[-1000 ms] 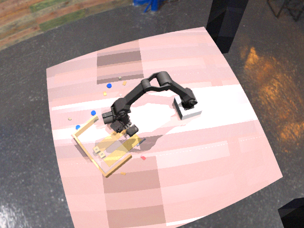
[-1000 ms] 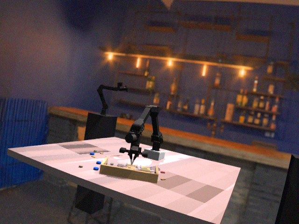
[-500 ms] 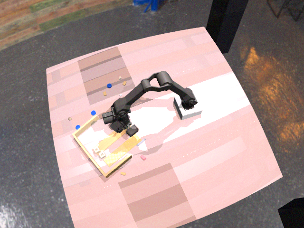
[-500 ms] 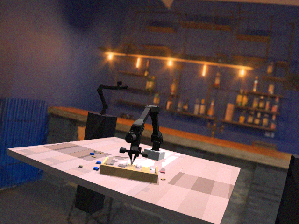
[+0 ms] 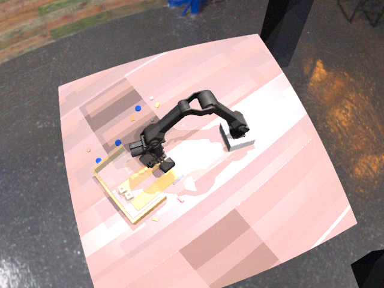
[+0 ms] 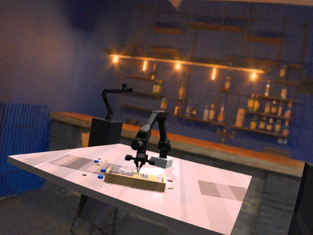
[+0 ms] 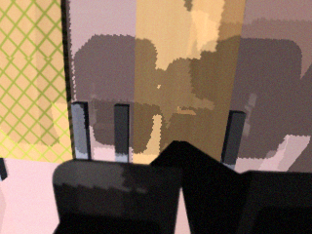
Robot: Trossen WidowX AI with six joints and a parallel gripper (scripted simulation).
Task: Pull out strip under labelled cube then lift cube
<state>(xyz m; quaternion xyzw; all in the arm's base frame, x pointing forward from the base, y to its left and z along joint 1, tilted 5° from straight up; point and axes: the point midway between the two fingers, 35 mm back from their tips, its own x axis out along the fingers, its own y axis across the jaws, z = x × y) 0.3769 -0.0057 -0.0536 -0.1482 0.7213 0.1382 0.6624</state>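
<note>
Now: gripper tip 9 cm short of the tan strip and 4 cm to the right of it. The rest, counted from my gripper tip: pink block 4 cm behind, 21 cm to the left.
</note>
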